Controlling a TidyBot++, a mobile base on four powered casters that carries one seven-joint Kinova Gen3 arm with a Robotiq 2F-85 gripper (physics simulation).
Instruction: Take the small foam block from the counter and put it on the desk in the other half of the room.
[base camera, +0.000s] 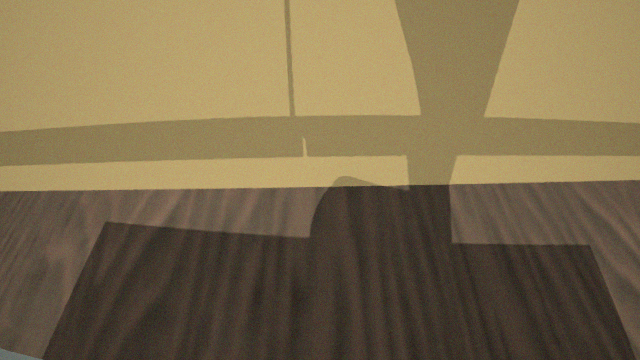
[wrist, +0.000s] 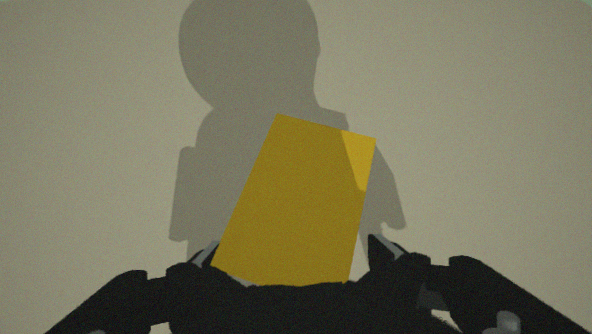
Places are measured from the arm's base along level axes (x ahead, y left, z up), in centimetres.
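Pixels of known places: gripper, fingertip midpoint: (wrist: 297, 253).
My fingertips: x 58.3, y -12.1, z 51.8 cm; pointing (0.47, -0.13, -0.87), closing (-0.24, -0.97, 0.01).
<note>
Behind a point stands the place of what it marks.
The foam block (wrist: 300, 205) {z 55.9, x 59.9, y -12.6 cm} is yellow and lies on the pale counter (wrist: 475, 150) {z 51.4, x 61.8, y -27.4 cm} in the wrist view, turned a little to one side. My gripper (wrist: 297, 253) {z 51.9, x 58.3, y -12.1 cm} is open, with one finger on each side of the block's near end. The block's lower left corner shows close beside the left fingertip, and there is a gap to the right fingertip. The near end of the block is hidden behind the gripper's body. The desk does not show in either view.
In the base camera view a yellowish upright surface (base camera: 150, 65) {z -18.6, x 35.9, y 15.1 cm} stands straight ahead, above a dark wood-grain floor (base camera: 40, 240) {z -39.6, x 31.1, y 36.8 cm}. Shadows of the robot fall on both. The arm's shadow also falls across the counter and the block.
</note>
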